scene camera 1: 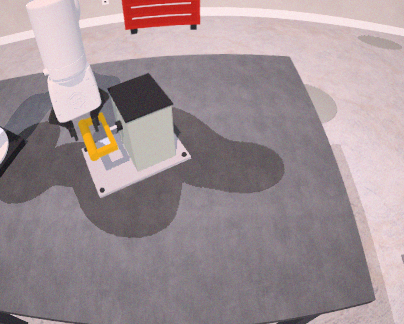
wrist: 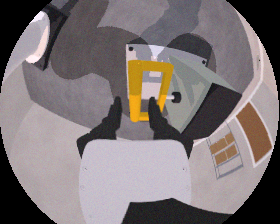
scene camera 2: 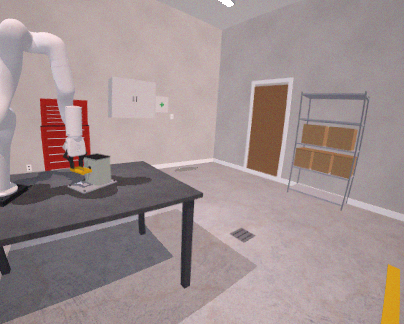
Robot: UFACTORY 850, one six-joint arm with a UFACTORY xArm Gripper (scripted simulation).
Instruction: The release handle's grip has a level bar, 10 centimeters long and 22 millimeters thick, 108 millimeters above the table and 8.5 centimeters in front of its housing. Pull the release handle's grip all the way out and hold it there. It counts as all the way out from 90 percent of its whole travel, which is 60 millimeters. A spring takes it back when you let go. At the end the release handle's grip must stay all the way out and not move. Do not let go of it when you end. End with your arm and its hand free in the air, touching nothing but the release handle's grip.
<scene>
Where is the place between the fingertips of my gripper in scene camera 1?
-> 86,132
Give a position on a baseplate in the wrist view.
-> At 142,52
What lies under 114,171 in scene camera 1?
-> A baseplate.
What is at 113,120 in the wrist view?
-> My gripper.
</scene>
